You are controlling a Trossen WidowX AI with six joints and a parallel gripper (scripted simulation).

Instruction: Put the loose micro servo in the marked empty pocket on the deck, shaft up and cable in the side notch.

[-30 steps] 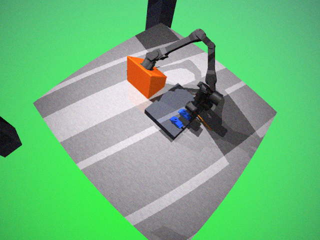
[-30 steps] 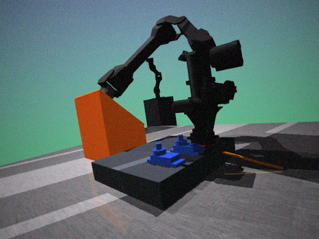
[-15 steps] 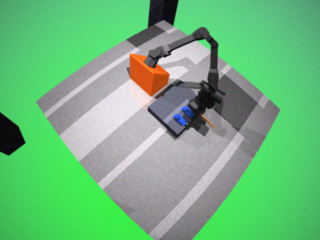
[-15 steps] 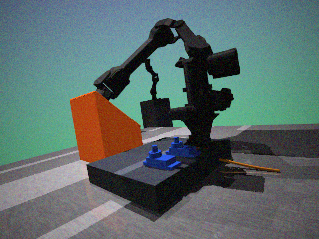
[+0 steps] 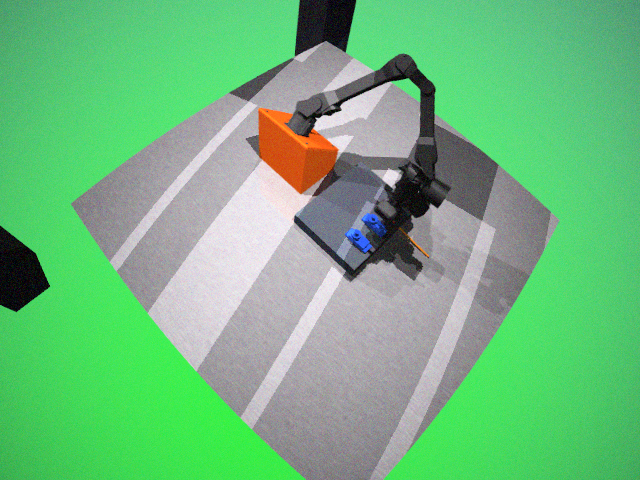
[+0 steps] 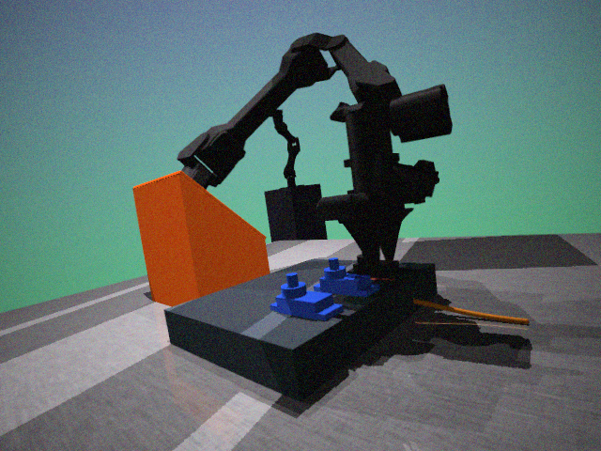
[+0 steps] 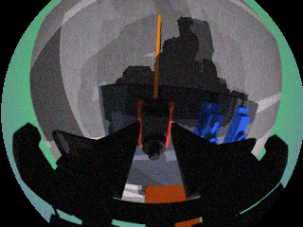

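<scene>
The dark deck is 11 cm behind my gripper tip, 8 cm to the right of it and 4 cm below it.
</scene>
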